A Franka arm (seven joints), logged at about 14 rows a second.
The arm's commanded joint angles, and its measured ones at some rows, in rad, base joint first. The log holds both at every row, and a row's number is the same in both.
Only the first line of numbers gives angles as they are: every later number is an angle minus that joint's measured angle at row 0.
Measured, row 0:
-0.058 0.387 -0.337 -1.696 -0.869 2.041 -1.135
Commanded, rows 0 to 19:
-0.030 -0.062 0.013 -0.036 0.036 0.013 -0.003
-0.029 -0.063 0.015 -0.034 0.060 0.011 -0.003
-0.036 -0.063 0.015 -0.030 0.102 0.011 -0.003
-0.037 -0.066 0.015 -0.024 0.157 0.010 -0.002
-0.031 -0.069 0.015 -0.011 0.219 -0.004 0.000
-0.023 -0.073 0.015 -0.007 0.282 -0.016 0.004
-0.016 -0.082 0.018 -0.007 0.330 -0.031 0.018
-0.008 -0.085 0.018 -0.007 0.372 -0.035 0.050
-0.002 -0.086 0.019 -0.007 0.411 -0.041 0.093
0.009 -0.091 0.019 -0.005 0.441 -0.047 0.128
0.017 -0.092 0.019 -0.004 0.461 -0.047 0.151
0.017 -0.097 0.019 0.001 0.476 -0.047 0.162
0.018 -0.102 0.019 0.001 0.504 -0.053 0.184
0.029 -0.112 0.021 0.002 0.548 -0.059 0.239
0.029 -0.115 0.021 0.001 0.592 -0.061 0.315
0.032 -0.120 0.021 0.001 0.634 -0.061 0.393
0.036 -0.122 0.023 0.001 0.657 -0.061 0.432
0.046 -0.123 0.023 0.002 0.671 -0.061 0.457
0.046 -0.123 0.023 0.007 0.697 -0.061 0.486
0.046 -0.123 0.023 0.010 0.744 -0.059 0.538
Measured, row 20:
0.038 -0.105 0.022 0.009 0.675 -0.037 0.455
